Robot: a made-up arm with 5 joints.
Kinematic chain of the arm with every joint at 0, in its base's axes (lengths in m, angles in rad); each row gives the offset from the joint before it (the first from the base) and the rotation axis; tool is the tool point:
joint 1: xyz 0 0 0.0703 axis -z
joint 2: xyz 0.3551 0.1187 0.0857 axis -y
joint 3: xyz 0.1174 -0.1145 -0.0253 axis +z
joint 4: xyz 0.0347 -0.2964 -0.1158 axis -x
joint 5: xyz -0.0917 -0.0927 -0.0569 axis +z
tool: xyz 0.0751 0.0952 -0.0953
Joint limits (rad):
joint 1: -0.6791..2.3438
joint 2: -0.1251..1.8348
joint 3: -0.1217..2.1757
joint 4: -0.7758..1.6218
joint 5: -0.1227..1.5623
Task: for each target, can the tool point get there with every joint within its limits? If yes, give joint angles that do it. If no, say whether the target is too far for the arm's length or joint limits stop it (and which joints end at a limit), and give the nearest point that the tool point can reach.
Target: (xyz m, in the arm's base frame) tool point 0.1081 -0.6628 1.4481
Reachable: no: too far | nearest point 0.0807 -0.4947 0.7527 | short by 0.716 m
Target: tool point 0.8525 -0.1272 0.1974
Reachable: yes | joints -0.2745 0.6860 0.9073 0.8692 1.3408
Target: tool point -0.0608 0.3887 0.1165
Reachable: no: joint limits stop it (at a limit: joint 1, joint 2, joint 3, joint 4, joint 5) | nearest point 0.3659 0.4742 -0.1295 | short by 0.500 m
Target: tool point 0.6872 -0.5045 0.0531
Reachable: yes | joints 0.1891 0.2777 0.8825 1.1308 1.2666
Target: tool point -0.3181 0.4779 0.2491
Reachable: no: joint limits stop it (at a limit: joint 1, joint 2, joint 3, joint 4, joint 5) | nearest point -0.4791 0.1127 0.0512 | short by 0.445 m
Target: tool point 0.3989 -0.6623 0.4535
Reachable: yes | joints 0.9172 1.2425 1.5629 0.1716 0.9249
